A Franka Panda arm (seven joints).
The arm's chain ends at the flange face. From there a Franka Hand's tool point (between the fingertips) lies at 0.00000 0.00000 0.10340 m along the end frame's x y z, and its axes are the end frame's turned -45 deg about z.
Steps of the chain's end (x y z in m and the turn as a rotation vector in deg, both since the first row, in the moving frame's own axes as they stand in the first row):
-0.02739 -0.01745 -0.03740 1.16 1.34 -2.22
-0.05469 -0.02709 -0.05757 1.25 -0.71 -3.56
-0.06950 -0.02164 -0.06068 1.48 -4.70 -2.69
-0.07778 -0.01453 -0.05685 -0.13 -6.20 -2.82
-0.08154 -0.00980 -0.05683 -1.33 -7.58 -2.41
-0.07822 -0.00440 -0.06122 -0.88 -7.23 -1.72
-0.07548 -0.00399 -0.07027 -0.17 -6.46 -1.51
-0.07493 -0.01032 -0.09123 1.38 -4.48 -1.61
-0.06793 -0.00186 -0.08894 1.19 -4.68 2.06
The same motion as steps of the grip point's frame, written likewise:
-0.00384 -0.03154 -0.03745 -0.13 1.77 -2.22
-0.01891 -0.06035 -0.05760 1.39 0.38 -3.56
-0.03813 -0.07222 -0.06106 4.37 -2.28 -2.69
-0.05297 -0.07280 -0.05745 4.29 -4.48 -2.82
-0.06223 -0.07230 -0.05776 4.42 -6.30 -2.41
-0.06264 -0.06635 -0.06205 4.49 -5.73 -1.72
-0.05910 -0.06409 -0.07093 4.45 -4.69 -1.51
-0.04974 -0.06769 -0.09158 4.14 -2.19 -1.61
-0.05103 -0.05691 -0.08931 4.15 -2.47 2.06

